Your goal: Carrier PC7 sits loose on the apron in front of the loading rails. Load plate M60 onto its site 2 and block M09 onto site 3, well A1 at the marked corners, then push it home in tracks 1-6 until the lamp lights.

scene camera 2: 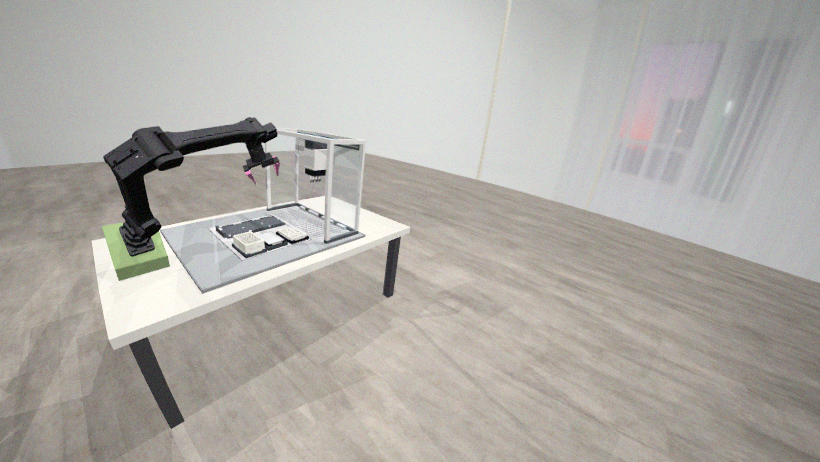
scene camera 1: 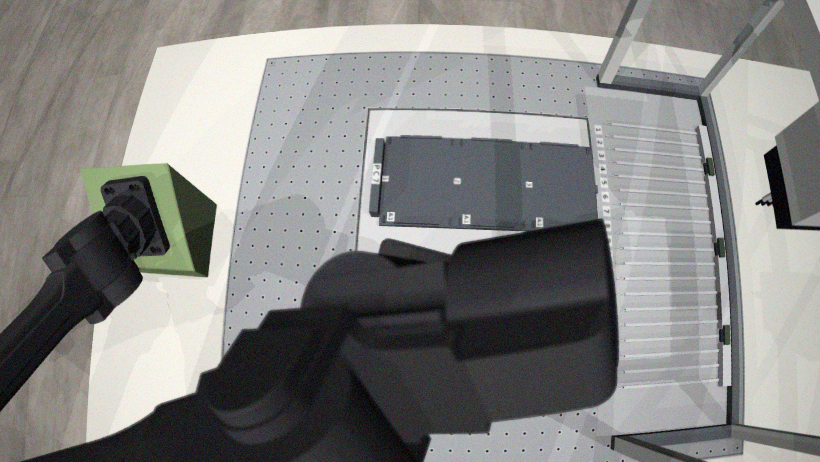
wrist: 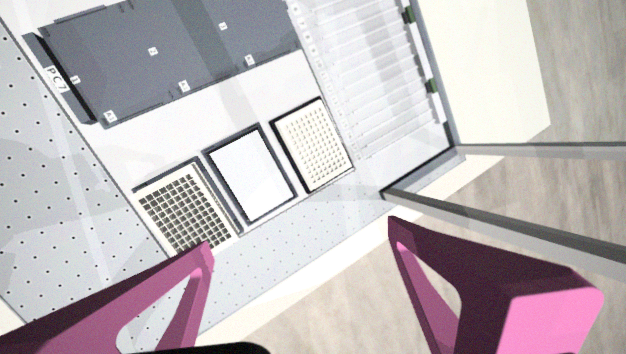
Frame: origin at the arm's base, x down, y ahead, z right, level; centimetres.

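Seen in the pictures: gripper, fingertip midpoint: [scene camera 2: 266, 179] [wrist: 298, 238]; arm's base, origin of the base link: [scene camera 2: 137, 239] [scene camera 1: 137, 215].
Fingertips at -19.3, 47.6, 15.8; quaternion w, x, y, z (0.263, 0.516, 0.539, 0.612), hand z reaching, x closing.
Pixels of each thing's top centre, then the offset from my fingertips to it, as dx, dy, dz.
- Carrier PC7, middle of its top: [scene camera 1: 491, 177] [wrist: 183, 33] [scene camera 2: 251, 222] +26.5, +2.7, -21.4
- tall cream block with square wells, middle of its top: [wrist: 187, 219] [scene camera 2: 248, 238] +24.1, -10.2, -0.1
- plain white piece, middle of its top: [wrist: 253, 176] [scene camera 2: 270, 237] +26.9, +0.4, +0.0
- cream plate with small wells, middle of its top: [wrist: 316, 145] [scene camera 2: 292, 232] +26.9, +11.7, +1.1
- head with pins, middle of its top: [scene camera 2: 316, 148] -10.6, +35.6, -10.5
Carrier PC7 [scene camera 1: 424, 195] [scene camera 2: 249, 227] [wrist: 125, 60], a long dark plate with three numbered sites and A1 marks, lies with its sites bare on the white apron [scene camera 1: 487, 125]. Its far end is near the numbered loading rails [scene camera 1: 659, 248] [wrist: 370, 75]. Beside it stand a tall cream block with square wells [scene camera 2: 247, 243] [wrist: 186, 212], a plain white piece [scene camera 2: 274, 238] [wrist: 251, 175] in a dark holder, and a cream plate with small wells [scene camera 2: 292, 234] [wrist: 316, 145]. Their names are not readable. My gripper [scene camera 2: 266, 178] [wrist: 298, 238] is open and empty, high above the table; its fingers are hidden in scene camera 1.
A framed enclosure [scene camera 2: 328, 192] stands over the rails, its bars [wrist: 500, 215] near the right finger in the wrist view. A head with pins [scene camera 1: 797, 189] [scene camera 2: 316, 161] hangs inside. Green tabs [scene camera 1: 720, 247] [wrist: 431, 85] sit at the rails' far end. The arm covers much of scene camera 1.
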